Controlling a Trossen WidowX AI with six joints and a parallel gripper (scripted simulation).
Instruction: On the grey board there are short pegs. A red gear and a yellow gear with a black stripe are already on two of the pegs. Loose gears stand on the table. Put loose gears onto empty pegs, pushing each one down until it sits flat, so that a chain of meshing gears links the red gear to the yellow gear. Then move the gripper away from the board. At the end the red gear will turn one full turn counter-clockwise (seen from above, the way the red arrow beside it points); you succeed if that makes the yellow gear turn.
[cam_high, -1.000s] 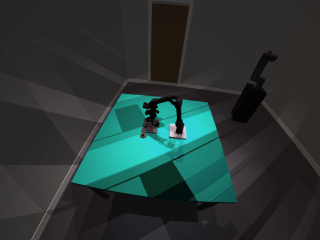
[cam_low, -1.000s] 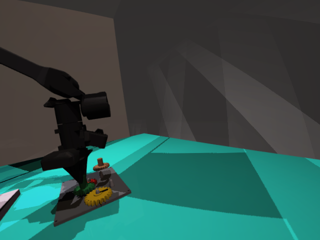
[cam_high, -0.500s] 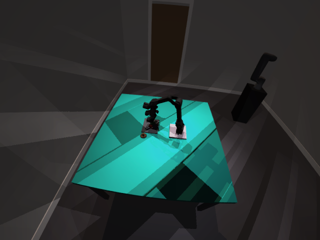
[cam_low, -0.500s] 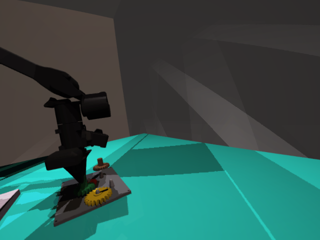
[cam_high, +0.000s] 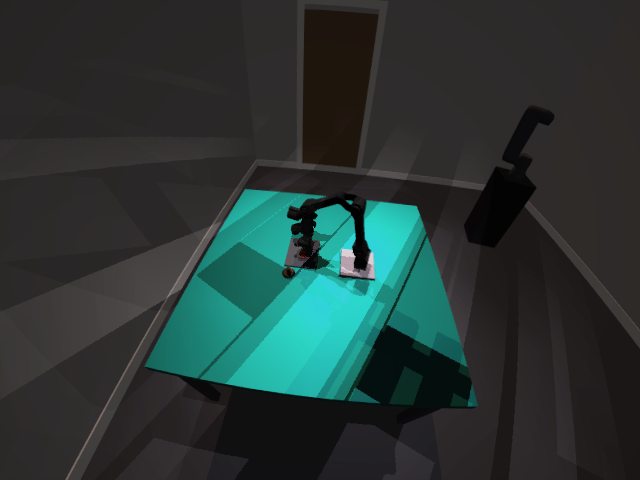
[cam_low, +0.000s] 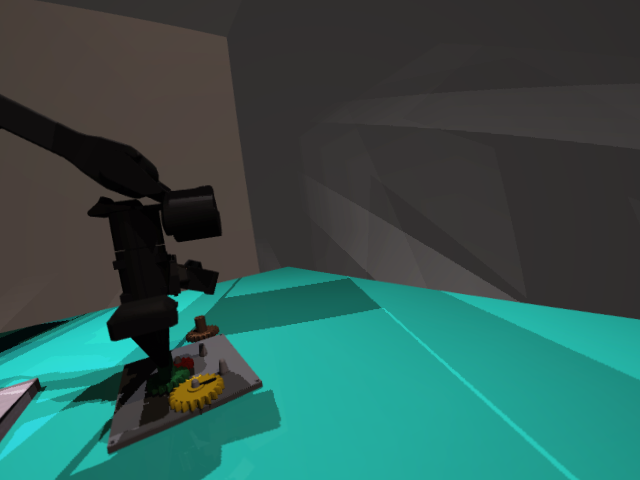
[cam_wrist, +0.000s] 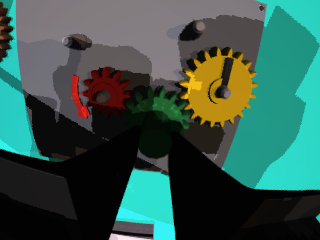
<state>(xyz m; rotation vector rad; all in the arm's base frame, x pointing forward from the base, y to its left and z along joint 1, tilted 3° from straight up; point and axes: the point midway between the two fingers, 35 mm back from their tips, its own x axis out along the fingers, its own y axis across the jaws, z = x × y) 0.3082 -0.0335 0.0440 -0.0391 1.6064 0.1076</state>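
Now: gripper tip 1 cm above the green gear. The rest, counted from my gripper tip: yellow gear: 4 cm to the right, 4 cm ahead, 3 cm below; then red gear: 4 cm to the left, 3 cm below, 1 cm ahead; then brown gear: 19 cm to the left, 4 cm ahead, 3 cm below.
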